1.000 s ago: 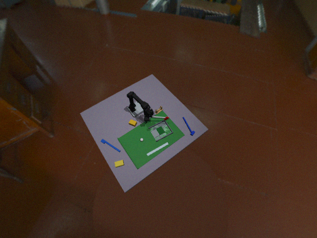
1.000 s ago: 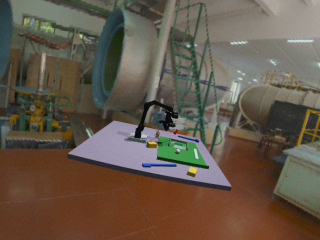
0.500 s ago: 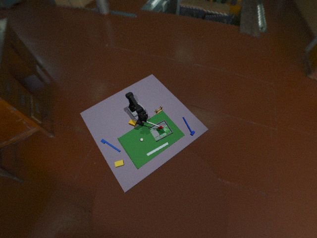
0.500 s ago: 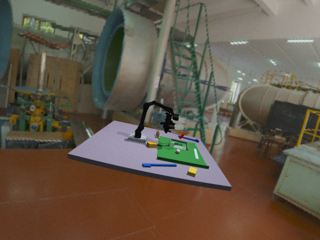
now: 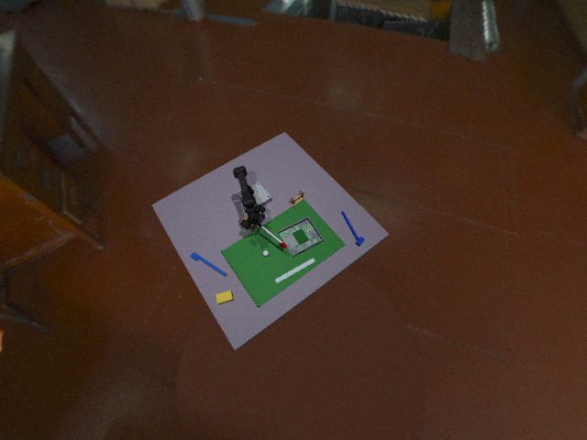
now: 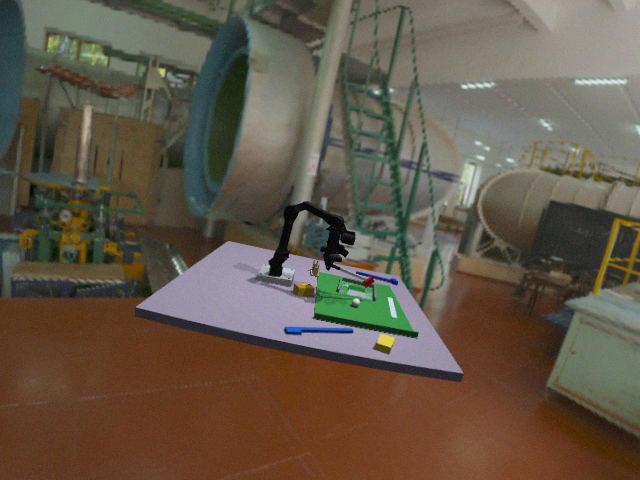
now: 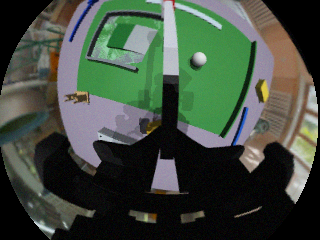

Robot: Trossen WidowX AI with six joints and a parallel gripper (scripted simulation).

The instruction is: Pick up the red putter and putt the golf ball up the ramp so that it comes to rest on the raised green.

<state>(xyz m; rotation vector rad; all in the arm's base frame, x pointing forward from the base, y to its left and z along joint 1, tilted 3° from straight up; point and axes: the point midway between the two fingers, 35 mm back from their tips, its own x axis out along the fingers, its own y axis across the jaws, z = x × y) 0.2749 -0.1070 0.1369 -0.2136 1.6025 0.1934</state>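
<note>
Right now the red putter is 130 mm ahead of my gripper tip, 40 mm to the left of it and 10 mm below it. The rest, counted from my gripper tip: wooden stand 400 mm to the left, 120 mm below, 40 mm behind; white golf ball 170 mm ahead, 130 mm below, 50 mm to the right; green mat 210 mm ahead, 150 mm below, 70 mm to the left.
</note>
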